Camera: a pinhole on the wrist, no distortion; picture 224 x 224 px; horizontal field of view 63.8 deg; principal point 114.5 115.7 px. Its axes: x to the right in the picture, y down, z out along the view. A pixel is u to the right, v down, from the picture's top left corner.
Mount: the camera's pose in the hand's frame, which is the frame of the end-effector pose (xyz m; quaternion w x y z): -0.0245 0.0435 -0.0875 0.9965 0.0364 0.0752 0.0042
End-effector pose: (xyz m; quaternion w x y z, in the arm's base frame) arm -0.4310 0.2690 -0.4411 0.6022 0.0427 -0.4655 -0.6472
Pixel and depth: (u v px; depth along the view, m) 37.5 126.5 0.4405
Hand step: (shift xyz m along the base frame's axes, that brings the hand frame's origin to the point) -0.1666 0.3320 0.1623
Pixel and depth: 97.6 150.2 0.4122
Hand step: -0.1351 0.1977 0.2458
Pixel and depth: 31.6 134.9 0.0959
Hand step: 0.0399 0.0594 0.0111
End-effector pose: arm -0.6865 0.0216 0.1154 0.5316 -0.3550 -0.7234 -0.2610
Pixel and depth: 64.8 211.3 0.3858
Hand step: -0.0028 0.3612 -0.1659
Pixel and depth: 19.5 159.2 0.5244
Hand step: -0.1386 0.3892 -0.3532
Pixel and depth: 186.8 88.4 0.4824
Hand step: -0.2990 0.2861 0.1232
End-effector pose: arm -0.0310 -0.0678 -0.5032 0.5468 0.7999 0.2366 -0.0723
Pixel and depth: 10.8 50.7 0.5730
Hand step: -0.2543 -0.4838 -0.2769
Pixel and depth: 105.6 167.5 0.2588
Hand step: 0.0717 -0.1874 0.0141
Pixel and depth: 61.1 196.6 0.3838
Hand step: 0.0610 -0.3694 0.0611
